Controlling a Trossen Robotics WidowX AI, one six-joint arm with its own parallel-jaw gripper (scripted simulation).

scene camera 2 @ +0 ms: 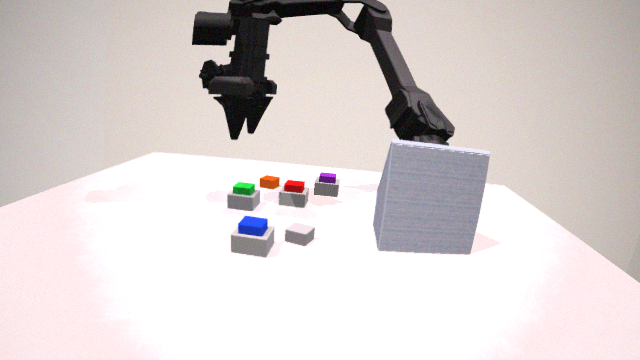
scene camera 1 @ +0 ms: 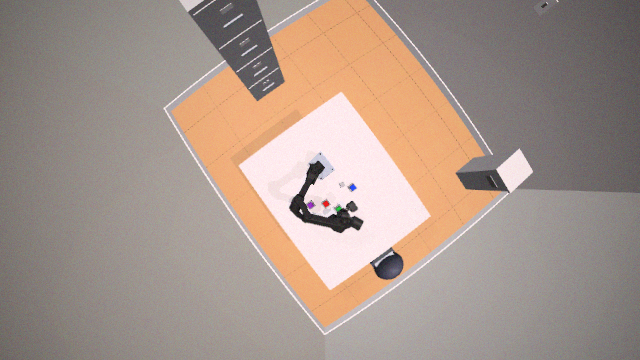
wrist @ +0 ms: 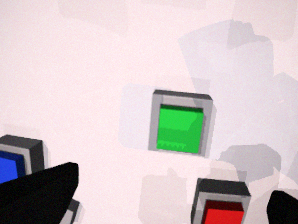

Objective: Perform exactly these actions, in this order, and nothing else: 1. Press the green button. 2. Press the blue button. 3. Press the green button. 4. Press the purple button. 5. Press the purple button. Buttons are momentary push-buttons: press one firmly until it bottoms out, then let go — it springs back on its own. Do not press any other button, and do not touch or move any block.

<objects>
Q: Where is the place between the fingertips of my gripper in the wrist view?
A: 174,189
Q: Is my gripper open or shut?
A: Open.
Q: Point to a green button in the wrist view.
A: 180,127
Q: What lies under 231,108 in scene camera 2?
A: My gripper.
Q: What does my gripper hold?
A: Nothing.
</objects>
